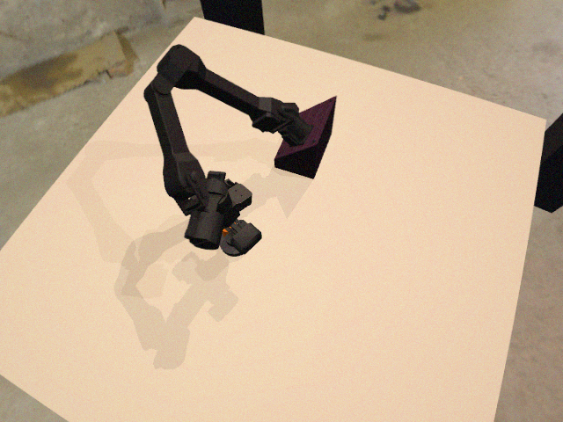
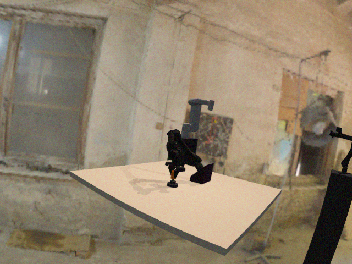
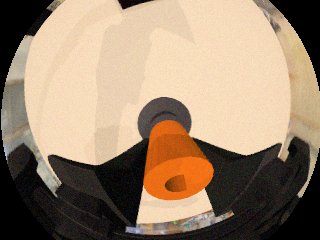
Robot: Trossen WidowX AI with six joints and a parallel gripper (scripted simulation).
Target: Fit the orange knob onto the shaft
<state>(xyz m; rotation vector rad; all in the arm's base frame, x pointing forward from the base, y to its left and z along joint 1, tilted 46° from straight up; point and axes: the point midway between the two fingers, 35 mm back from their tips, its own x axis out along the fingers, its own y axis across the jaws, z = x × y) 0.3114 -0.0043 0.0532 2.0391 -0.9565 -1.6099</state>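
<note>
Right now the orange knob is 2 cm above my gripper tip. The rest, counted from my gripper tip: round pedestal 4 cm below.
</note>
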